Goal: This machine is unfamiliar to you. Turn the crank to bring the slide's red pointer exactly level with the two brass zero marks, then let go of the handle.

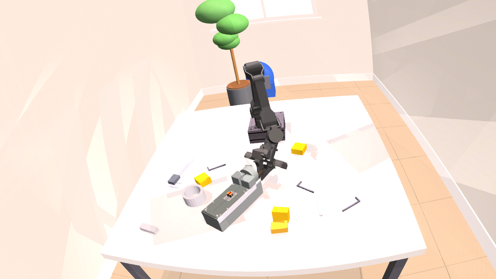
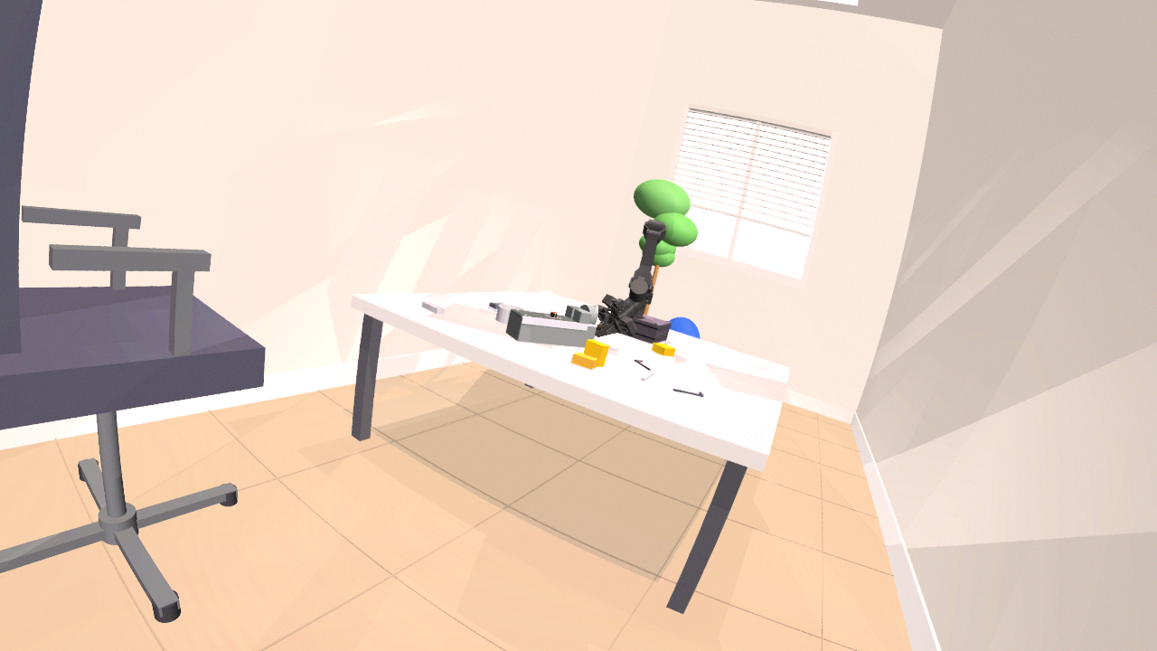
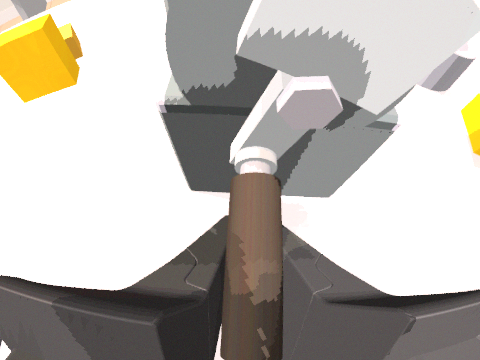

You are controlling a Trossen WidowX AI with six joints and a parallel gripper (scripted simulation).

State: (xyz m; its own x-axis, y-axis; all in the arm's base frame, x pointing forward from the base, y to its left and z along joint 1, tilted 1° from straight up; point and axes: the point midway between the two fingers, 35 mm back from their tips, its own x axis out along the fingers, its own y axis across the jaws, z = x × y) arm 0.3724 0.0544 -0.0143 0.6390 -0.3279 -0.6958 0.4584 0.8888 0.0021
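The brown crank handle lies 30 mm above my gripper tip, 20 mm behind it and 10 mm to the left of it. The rest, counted from my gripper tip: red pointer (140 mm ahead, 80 mm to the right, 50 mm above).
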